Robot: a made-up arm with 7 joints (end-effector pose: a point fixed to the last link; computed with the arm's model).
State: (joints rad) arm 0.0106 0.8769 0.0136 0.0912 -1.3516 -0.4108 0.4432
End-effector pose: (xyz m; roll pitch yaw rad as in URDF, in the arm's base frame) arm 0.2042 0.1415 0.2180 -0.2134 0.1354 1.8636
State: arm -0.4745 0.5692 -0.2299 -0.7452 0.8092 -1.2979 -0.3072
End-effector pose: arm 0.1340 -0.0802 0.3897 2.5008 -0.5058 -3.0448
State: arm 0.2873 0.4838 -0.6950 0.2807 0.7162 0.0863 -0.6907
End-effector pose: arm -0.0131 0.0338 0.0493 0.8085 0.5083 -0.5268
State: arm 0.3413 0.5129 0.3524 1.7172 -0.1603 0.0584 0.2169
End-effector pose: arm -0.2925 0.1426 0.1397 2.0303 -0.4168 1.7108
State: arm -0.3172 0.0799 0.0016 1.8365 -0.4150 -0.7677 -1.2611
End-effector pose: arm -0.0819 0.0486 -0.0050 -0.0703 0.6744 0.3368
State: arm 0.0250 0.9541 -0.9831 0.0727 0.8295 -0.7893 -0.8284
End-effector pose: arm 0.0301 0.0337 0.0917 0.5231 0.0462 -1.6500
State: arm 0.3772 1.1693 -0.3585 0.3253 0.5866 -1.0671 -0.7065
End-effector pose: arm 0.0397 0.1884 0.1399 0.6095 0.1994 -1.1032
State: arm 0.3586 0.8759 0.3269 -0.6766 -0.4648 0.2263 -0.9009
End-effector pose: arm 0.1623 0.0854 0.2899 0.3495 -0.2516 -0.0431
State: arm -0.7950 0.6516 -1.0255 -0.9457 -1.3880 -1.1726 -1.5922
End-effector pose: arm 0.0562 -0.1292 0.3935 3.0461 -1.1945 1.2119
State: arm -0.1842 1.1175 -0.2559 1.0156 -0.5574 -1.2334 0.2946
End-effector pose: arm 0.1243 0.2858 0.2140 -0.5298 -1.1283 1.7729
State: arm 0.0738 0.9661 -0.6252 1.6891 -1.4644 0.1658 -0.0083
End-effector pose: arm -0.1461 0.3147 0.2033 1.2605 -0.6553 2.0697
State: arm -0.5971 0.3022 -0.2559 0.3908 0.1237 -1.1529 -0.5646
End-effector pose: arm 0.2533 -0.0270 0.2151 -0.3609 -1.3744 0.1592
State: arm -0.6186 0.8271 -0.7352 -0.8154 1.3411 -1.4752 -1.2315
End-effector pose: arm 0.0845 -0.1153 0.3307 1.6455 0.7528 -2.8263
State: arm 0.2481 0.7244 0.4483 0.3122 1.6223 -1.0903 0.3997
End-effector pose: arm 0.0913 0.2412 0.1652 1.6344 -0.5093 -1.0240
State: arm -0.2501 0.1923 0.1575 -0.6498 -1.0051 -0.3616 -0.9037
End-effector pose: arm 0.1872 0.0220 0.3683 -1.5675 -0.7265 0.8766
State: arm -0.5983 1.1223 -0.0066 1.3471 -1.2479 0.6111 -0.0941
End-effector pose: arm 0.1049 0.2921 0.2022 0.5933 0.2869 2.0880
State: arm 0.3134 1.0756 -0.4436 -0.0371 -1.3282 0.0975 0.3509
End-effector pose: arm 0.0632 0.0813 0.1215 0.8193 0.1713 1.3980
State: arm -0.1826 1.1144 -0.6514 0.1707 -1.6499 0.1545 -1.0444
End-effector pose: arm 0.1266 0.0945 0.1500 -0.5434 0.6575 0.0185
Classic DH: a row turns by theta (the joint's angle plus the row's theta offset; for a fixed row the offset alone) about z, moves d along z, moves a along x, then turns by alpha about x. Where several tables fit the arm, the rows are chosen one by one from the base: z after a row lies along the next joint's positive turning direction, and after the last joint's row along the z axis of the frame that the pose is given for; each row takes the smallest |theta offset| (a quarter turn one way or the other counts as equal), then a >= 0, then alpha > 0; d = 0 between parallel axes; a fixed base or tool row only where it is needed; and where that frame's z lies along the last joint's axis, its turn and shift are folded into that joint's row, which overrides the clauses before.
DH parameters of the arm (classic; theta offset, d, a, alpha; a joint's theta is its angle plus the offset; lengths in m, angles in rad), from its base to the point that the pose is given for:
base (fixed): -0.071 0.3724 -0.0122 -1.3004
joint 1: -1.3111 -0.0115 0.0036 -1.5708
joint 2: 1.2915 -0.0127 -0.023 1.5708
joint 3: -1.5708 -0.1422 0.0005 1.5708
joint 4: -1.5708 0.0056 0.0243 1.5708
joint 5: 0 0.1971 0.0013 -1.5708
joint 6: -1.5708 -0.001 0.0554 1.5708
joint 7: -0.9198 -0.0574 0.0111 0.3382
tool (fixed): 2.0648 0.0298 0 0

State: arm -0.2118 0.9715 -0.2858 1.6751 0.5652 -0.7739 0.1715
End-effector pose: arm -0.0638 0.3294 0.1649 1.6046 -0.2189 0.1739
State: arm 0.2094 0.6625 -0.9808 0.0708 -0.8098 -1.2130 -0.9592
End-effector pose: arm 0.0150 -0.0368 0.1096 -0.7247 -0.2654 0.0368
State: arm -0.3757 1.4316 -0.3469 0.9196 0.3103 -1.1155 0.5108
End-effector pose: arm 0.1595 0.2969 0.2888 1.9488 -1.1410 -0.9671
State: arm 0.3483 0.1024 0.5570 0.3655 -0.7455 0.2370 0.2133
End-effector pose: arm -0.0112 0.1347 0.0574 0.7429 0.1124 2.2728
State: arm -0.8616 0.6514 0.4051 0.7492 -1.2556 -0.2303 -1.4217
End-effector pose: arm 0.2726 0.1898 0.2749 -1.2585 -0.5769 0.8035
